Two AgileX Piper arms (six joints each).
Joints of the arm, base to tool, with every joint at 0 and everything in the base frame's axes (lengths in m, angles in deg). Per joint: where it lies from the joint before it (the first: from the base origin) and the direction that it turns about. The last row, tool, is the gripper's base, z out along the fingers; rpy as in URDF.
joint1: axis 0 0 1 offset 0.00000 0.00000 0.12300
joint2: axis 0 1 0 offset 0.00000 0.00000 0.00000
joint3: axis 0 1 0 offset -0.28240 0.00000 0.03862
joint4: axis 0.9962 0 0.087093 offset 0.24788 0.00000 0.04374
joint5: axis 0 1 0 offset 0.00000 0.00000 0.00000
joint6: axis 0.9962 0 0.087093 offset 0.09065 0.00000 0.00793
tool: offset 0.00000 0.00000 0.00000 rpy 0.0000 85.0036 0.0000
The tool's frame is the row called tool.
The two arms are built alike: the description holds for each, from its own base.
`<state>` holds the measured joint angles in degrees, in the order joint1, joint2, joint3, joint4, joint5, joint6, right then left.
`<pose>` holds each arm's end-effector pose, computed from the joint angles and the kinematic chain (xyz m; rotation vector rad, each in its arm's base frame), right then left.
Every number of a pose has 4 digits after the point. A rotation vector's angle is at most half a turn.
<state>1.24 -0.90 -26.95 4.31 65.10 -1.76 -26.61 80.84 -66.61 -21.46 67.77 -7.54</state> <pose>-0.0075 0.0060 0.2633 -0.0622 2.1315 0.0861 0.2237 -0.1465 0.3065 0.3401 2.9507 -0.6197</pose>
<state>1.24 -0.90 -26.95 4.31 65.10 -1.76 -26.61 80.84 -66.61 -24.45 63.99 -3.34</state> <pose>-0.0075 0.0060 0.2633 -0.0622 2.1315 0.0861 0.2277 -0.1519 0.3095 0.3941 2.8617 -0.6910</pose>
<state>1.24 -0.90 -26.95 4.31 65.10 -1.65 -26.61 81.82 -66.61 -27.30 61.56 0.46</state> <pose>-0.0075 0.0060 0.2633 -0.0601 2.1316 0.0872 0.2328 -0.1577 0.3075 0.4395 2.8123 -0.7444</pose>
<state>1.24 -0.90 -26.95 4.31 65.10 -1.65 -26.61 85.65 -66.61 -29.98 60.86 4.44</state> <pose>-0.0075 0.0060 0.2633 -0.0601 2.1316 0.0872 0.2432 -0.1663 0.2905 0.4928 2.8388 -0.7797</pose>
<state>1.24 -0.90 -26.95 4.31 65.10 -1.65 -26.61 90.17 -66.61 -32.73 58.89 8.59</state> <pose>-0.0075 0.0060 0.2633 -0.0601 2.1316 0.0872 0.2564 -0.1756 0.2692 0.5303 2.8541 -0.8124</pose>
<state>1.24 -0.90 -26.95 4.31 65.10 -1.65 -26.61 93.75 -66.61 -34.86 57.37 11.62</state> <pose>-0.0075 0.0060 0.2633 -0.0601 2.1316 0.0872 0.2659 -0.1822 0.2514 0.5504 2.8682 -0.8368</pose>
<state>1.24 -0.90 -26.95 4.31 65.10 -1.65 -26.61 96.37 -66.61 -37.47 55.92 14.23</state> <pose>-0.0075 0.0060 0.2633 -0.0601 2.1316 0.0872 0.2726 -0.1878 0.2386 0.5538 2.8680 -0.8742</pose>
